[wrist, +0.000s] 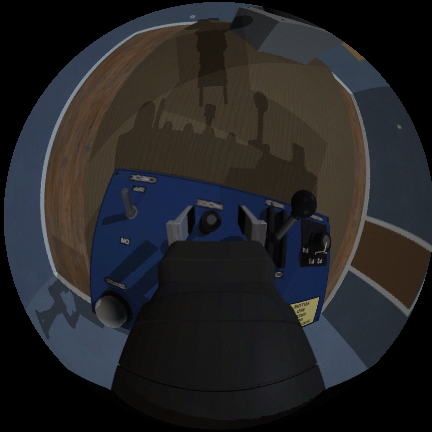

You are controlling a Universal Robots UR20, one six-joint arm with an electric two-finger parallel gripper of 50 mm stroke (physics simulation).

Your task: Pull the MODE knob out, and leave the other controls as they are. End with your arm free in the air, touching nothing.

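Places are measured from the arm's base along level axes (x ahead, y left, z up), in metres.
Pixels of known places: gripper, between the fingertips: (216,214).
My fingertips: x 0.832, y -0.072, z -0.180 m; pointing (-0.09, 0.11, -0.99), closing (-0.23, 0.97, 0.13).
Observation:
For each thing: its top centre in the pictures, then the offset to it from my fingertips. "pt": a spot on its surface instead.
- MODE knob, centre of its top: (211,219) 0.007 m ahead, 0.004 m right, 0.001 m up
- toggle switch, a spot on its surface: (129,202) pt 0.012 m ahead, 0.118 m right, 0.022 m down
- pale dome, a spot on its surface: (113,310) pt 0.145 m ahead, 0.116 m right, 0.060 m up
- ball-topped lever, centre of its top: (312,205) 0.041 m back, 0.116 m left, 0.027 m up
- rotary selector, a spot on its surface: (325,242) pt 0.013 m ahead, 0.233 m left, 0.012 m down
- yellow label, a spot on its surface: (306,311) pt 0.167 m ahead, 0.239 m left, 0.031 m up
The MODE knob (210,220), a dark round knob with a grey centre, stands on the blue control panel (165,192) below a small blurred label. My gripper (216,214) is open, with one finger on each side of the knob in the picture and a gap to both. The knob appears nearer the left finger. In the shadows on the table, the fingertips end short of the knob's shadow. How far the knob is pulled out is hard to tell from this angle. The gripper body hides the lower middle of the panel.
Left on the panel are a toggle switch (129,202) and a pale dome (113,310). Right are a ball-topped lever (303,203) close to the right finger, a rotary selector (325,242) and a yellow label (306,311). A grey box (285,37) shows at the top.

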